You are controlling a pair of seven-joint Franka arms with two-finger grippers.
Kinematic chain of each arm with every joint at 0, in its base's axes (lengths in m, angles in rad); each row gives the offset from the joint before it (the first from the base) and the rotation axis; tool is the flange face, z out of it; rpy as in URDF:
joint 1: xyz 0 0 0.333 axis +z
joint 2: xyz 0 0 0 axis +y
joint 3: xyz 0 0 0.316 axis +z
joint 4: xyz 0.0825 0 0 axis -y
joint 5: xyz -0.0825 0 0.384 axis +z
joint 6: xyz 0 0 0 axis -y
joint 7: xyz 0.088 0 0 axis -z
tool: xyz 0 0 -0.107 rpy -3.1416 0 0
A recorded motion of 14 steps. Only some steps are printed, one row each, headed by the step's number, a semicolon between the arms.
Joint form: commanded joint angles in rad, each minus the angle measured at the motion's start. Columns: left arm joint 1, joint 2, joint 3, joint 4, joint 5, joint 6, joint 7; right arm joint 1, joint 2, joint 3, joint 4, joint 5, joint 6, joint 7.
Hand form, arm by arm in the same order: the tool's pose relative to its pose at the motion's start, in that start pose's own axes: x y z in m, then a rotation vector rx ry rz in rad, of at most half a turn. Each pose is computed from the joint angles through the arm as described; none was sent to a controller.
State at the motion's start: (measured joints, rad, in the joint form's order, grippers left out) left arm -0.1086 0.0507 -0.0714 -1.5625 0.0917 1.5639 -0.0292; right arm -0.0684 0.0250 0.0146 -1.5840 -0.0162 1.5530 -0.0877
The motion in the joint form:
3: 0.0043 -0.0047 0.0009 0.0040 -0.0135 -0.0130 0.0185; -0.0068 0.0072 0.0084 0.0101 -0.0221 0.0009 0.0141
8: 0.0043 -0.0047 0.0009 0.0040 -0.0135 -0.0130 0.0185; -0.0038 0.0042 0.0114 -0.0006 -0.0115 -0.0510 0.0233
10: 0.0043 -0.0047 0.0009 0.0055 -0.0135 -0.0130 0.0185; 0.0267 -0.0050 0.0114 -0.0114 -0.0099 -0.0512 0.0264
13: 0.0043 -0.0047 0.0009 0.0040 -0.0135 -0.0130 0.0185; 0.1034 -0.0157 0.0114 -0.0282 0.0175 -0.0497 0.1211
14: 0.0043 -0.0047 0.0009 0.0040 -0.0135 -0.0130 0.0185; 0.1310 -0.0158 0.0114 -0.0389 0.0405 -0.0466 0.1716
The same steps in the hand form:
3: -0.0027 -0.0018 -0.0031 -0.0133 -0.0050 0.0128; 0.0023 0.0018 -0.0010 -0.0220 0.0021 0.0130
8: -0.0027 -0.0018 -0.0031 -0.0133 -0.0050 0.0128; -0.0041 -0.0032 0.0068 -0.0075 -0.0564 0.0161
10: -0.0027 -0.0019 -0.0038 -0.0133 -0.0035 0.0126; -0.0059 -0.0205 0.0067 -0.0087 -0.0576 -0.0113
13: -0.0027 -0.0018 -0.0031 -0.0133 -0.0050 0.0128; -0.0086 -0.0658 0.0081 0.0090 -0.0611 0.0058
14: -0.0027 -0.0018 -0.0031 -0.0133 -0.0050 0.0128; -0.0094 -0.0836 0.0126 0.0275 -0.0701 0.0281

